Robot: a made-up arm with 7 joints. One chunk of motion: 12 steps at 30 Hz.
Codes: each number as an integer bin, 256 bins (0 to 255) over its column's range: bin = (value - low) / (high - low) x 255, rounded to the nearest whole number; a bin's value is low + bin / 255 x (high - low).
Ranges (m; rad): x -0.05..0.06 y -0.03..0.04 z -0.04..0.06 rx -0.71..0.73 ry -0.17..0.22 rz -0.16..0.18
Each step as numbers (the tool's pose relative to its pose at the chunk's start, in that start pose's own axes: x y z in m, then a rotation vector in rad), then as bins.
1 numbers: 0.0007 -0.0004 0.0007 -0.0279 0.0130 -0.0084
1 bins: 118 108 104 121 120 114
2 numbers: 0.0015 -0.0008 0.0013 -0.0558 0.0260 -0.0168
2 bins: 119 106 105 116 128 107
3 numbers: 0.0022 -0.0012 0.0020 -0.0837 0.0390 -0.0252
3 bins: 121 105 107 111 137 101
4 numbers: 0.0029 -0.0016 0.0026 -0.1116 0.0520 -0.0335
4 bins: 123 103 109 106 145 95
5 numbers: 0.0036 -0.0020 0.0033 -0.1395 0.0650 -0.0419
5 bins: 124 102 110 101 154 89
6 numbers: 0.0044 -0.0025 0.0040 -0.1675 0.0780 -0.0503
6 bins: 126 100 112 96 162 82
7 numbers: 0.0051 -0.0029 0.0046 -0.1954 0.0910 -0.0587
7 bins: 128 99 114 91 171 76
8 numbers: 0.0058 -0.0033 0.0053 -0.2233 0.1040 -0.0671
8 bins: 129 97 116 86 179 70
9 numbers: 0.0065 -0.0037 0.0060 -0.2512 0.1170 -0.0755
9 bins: 131 96 117 81 188 63
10 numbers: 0.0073 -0.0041 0.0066 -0.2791 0.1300 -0.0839
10 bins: 133 94 119 76 196 57
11 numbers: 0.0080 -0.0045 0.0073 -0.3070 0.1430 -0.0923
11 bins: 134 93 121 71 205 51
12 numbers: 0.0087 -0.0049 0.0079 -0.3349 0.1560 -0.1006
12 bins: 136 91 122 66 213 45
